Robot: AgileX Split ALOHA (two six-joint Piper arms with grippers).
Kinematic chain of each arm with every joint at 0, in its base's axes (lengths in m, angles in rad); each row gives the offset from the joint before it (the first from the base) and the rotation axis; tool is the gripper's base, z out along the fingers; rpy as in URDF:
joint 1: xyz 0 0 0.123 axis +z
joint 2: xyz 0 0 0 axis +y
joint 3: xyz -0.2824 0 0.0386 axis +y
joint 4: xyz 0.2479 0 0.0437 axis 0.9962 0 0.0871
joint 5: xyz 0 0 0 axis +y
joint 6: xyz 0.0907 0 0.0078 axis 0.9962 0 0.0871
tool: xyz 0 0 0 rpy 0 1.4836 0
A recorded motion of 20 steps. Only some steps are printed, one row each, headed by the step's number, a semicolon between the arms.
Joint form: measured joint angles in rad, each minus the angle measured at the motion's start. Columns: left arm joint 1, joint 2, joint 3, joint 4, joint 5, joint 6; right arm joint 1, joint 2, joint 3, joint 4, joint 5, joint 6.
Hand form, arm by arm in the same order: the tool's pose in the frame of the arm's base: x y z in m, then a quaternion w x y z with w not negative. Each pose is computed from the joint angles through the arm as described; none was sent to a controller.
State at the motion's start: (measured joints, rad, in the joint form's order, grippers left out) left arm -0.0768 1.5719 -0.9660 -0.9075 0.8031 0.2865; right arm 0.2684 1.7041 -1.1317 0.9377 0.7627 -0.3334
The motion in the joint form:
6: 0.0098 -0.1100 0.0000 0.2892 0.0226 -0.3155; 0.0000 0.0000 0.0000 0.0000 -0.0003 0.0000
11: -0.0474 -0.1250 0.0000 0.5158 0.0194 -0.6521; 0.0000 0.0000 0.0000 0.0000 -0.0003 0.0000
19: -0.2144 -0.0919 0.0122 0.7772 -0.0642 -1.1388; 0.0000 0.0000 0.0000 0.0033 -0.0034 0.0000
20: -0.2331 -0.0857 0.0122 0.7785 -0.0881 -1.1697; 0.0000 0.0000 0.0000 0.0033 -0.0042 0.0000
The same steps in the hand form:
6: 0.2781 -0.0576 0.2538 0.14705 -0.14807 0.94213 -0.26237; 0.3227 0.1414 0.2366 0.15517 -0.00088 0.92161 0.35574
11: 0.2715 -0.0596 0.2513 0.12814 -0.22066 0.94582 -0.20079; 0.3227 0.1414 0.2366 0.15517 -0.00088 0.92161 0.35574
19: 0.2699 -0.0892 0.2373 0.13544 -0.30811 0.92972 -0.14946; 0.3230 0.1414 0.2368 0.15644 0.00078 0.92112 0.35645
20: 0.2708 -0.0948 0.2364 0.13948 -0.31367 0.92606 -0.15673; 0.3231 0.1414 0.2368 0.15679 0.00094 0.92111 0.35633

